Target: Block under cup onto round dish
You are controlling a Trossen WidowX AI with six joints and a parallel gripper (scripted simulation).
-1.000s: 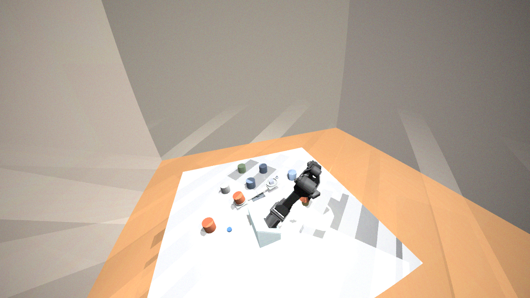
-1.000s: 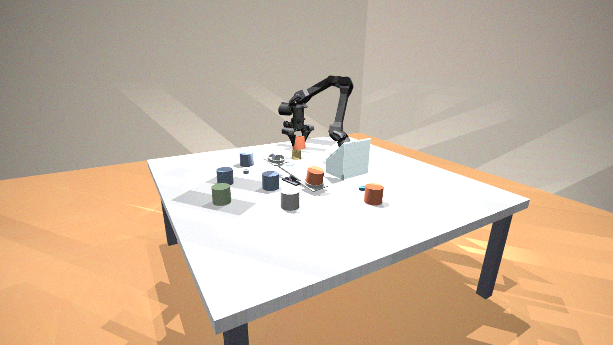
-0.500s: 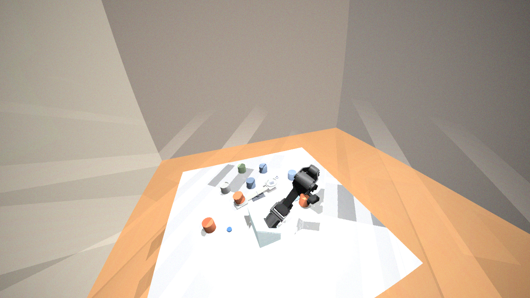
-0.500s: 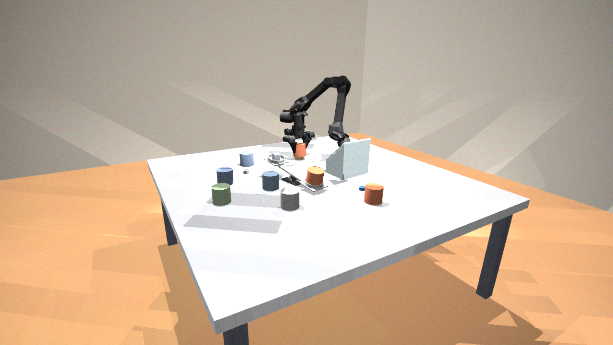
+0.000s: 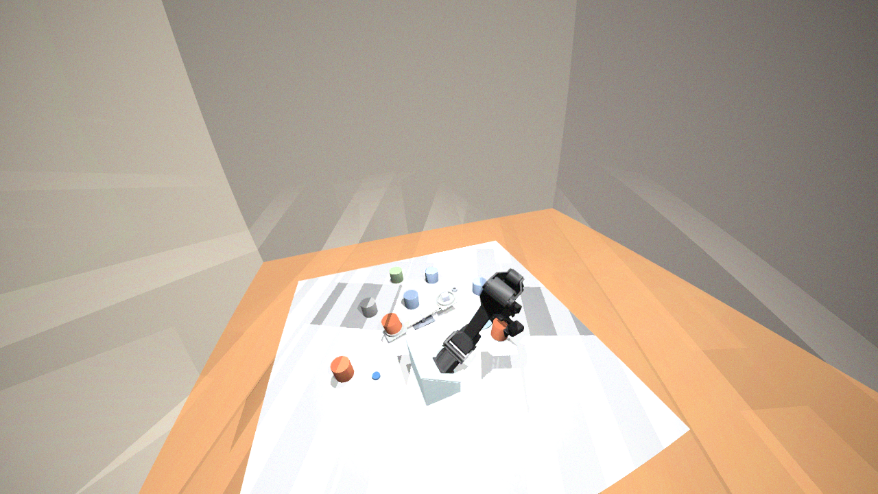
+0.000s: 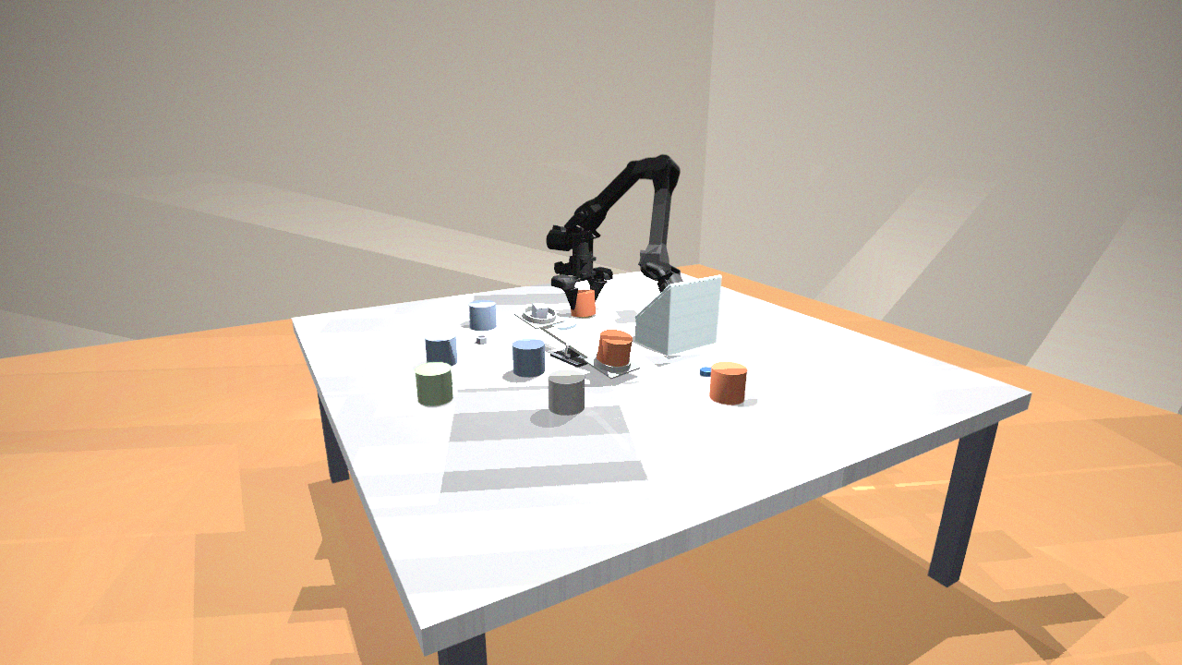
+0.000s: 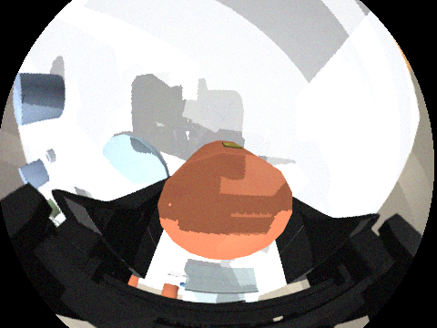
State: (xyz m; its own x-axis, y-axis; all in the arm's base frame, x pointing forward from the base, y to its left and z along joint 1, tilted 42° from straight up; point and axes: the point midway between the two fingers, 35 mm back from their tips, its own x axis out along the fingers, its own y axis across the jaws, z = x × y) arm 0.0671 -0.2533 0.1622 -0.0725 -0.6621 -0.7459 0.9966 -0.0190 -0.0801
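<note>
Right now my gripper tip is 24 cm short of the grey block, 13 cm to the right of it and 6 cm below it. From my gripper tip the other things lie so: balance: 23 cm ahead, 25 cm to the left, 1 cm above; pale blue round dish: 11 cm ahead, 2 cm to the left, 2 cm below; dark ring: 34 cm ahead, 2 cm to the left, 2 cm below.
</note>
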